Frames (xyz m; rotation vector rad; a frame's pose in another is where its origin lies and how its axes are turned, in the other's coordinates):
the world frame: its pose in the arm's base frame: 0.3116 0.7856 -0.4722 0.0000 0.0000 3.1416
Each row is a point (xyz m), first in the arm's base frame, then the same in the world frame.
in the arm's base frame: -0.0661 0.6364 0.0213
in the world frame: 0.3777 0.1492 0.4935
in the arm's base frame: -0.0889 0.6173 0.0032
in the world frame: 0.4005 0.1683 0.4754
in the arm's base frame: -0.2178 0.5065 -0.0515
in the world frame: 0.5294 0.2791 0.4207
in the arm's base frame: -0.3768 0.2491 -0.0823
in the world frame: 0.6884 0.5365 0.3899
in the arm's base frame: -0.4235 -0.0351 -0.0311
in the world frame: 0.7351 0.8207 0.4411
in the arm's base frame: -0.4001 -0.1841 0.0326
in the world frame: 0.7117 0.9697 0.5048
